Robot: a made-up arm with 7 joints. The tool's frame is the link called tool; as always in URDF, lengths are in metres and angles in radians. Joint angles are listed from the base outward.
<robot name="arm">
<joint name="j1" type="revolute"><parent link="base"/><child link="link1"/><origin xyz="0 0.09 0" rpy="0 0 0"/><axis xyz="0 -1 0"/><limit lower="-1.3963" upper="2"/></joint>
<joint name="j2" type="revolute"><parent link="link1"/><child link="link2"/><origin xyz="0 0.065 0" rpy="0 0 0"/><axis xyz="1 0 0"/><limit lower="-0.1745" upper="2"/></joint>
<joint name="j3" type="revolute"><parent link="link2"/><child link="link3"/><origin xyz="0 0 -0.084" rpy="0 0 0"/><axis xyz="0 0 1"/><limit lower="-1.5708" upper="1.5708"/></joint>
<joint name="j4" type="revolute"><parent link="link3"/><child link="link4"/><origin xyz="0 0 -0.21" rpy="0 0 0"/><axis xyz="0 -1 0"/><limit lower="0" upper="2.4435"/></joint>
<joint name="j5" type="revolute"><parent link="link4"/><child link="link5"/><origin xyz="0 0 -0.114" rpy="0 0 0"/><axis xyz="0 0 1"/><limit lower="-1.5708" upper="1.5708"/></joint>
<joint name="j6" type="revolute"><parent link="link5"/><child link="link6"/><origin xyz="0 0 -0.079" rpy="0 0 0"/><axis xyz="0 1 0"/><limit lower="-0.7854" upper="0.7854"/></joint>
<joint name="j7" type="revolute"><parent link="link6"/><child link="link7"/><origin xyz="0 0 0" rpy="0 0 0"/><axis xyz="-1 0 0"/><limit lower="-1.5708" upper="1.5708"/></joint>
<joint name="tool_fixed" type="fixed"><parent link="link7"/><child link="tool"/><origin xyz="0 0 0" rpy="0 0 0"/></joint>
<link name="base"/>
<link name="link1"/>
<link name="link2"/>
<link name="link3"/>
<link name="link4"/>
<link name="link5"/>
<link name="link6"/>
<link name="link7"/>
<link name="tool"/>
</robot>
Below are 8 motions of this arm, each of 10 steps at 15 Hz.
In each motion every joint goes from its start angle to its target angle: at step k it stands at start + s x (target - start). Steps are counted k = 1, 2, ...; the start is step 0. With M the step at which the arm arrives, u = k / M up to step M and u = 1 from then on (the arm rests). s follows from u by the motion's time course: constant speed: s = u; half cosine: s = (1 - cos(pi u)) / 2; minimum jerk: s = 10 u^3 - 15 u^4 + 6 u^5.
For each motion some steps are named. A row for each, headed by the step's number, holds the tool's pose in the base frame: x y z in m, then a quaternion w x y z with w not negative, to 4 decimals.
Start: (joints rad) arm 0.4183 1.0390 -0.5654 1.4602 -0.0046 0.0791 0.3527
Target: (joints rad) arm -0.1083 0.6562 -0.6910 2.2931 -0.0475 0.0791 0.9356
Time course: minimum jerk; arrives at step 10
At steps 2, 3, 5, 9, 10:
2: 0.2443 0.3603 -0.1700 0.6651 0.1598 -0.4786 -0.5505
3: 0.2336 0.3348 -0.1841 0.6511 0.0917 -0.4742 -0.5855
5: 0.1837 0.2603 -0.2114 0.5764 -0.1193 -0.4599 -0.6649
9: 0.0922 0.1843 -0.1998 0.4033 -0.3723 -0.4583 -0.6990
10: 0.0906 0.1834 -0.1991 0.3998 -0.3759 -0.4586 -0.6989

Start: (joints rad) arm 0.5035 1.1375 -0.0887 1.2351 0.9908 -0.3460 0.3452
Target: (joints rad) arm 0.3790 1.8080 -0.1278 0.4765 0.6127 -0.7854 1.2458
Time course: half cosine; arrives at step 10
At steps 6, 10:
6: 0.1228 0.5918 0.0416 0.6012 0.2757 -0.6273 -0.4111
10: 0.0452 0.6101 0.1239 0.6887 0.3284 -0.4098 -0.4999

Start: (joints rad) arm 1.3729 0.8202 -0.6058 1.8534 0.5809 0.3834 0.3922
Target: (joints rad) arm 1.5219 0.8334 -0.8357 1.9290 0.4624 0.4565 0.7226
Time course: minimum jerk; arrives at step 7
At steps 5, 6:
5: 0.2585 0.2358 0.1082 0.3717 0.0452 -0.6741 -0.6367
6: 0.2573 0.2329 0.1087 0.3729 0.0479 -0.6533 -0.6572

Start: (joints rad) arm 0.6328 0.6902 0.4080 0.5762 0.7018 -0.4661 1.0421
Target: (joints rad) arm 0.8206 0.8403 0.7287 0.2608 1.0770 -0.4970 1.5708
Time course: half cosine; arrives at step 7
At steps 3, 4, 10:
3: 0.2587 0.5046 -0.1912 0.3909 -0.0547 -0.9186 -0.0198
4: 0.2521 0.5174 -0.1845 0.3308 -0.0559 -0.9420 -0.0115
10: 0.2418 0.5350 -0.1746 0.2160 -0.0451 -0.9753 -0.0039

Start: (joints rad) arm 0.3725 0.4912 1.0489 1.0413 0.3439 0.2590 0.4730
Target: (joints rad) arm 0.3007 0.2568 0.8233 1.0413 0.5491 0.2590 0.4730
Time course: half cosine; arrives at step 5
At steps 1, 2, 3, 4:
1: 0.1823 0.4591 -0.2352 0.6006 0.0247 -0.7197 0.3475
2: 0.1920 0.4372 -0.2539 0.6117 -0.0195 -0.7098 0.3487
3: 0.2022 0.4080 -0.2759 0.6225 -0.0749 -0.6950 0.3518
4: 0.2089 0.3826 -0.2925 0.6287 -0.1200 -0.6810 0.3556

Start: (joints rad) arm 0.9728 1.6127 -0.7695 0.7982 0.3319 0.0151 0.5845
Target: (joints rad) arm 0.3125 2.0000 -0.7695 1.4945 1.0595 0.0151 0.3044
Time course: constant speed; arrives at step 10
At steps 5, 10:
5: 0.1202 0.5467 0.0502 0.7933 0.3538 -0.4122 -0.2750
10: 0.1295 0.4914 0.0489 0.8355 0.2393 -0.3943 -0.2989

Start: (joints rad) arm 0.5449 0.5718 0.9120 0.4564 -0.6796 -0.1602 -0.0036
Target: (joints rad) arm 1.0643 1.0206 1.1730 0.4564 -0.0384 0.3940 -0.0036
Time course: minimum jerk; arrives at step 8
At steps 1, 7, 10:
1: 0.2302 0.4672 -0.2741 0.7613 0.4092 -0.4785 0.1550
7: 0.1737 0.5929 -0.0600 0.4857 0.1477 -0.6061 0.6123
10: 0.1712 0.5943 -0.0573 0.4798 0.1401 -0.6087 0.6162

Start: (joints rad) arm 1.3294 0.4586 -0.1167 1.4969 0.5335 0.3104 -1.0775
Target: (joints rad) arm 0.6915 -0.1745 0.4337 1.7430 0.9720 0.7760 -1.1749
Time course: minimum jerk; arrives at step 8
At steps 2, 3, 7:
2: 0.3295 0.2606 0.0973 0.3543 0.1072 -0.8038 0.4656
3: 0.3355 0.2443 0.0624 0.4397 0.0547 -0.7553 0.4829
7: 0.3073 0.1896 -0.0950 0.6920 -0.1374 -0.4660 0.5339

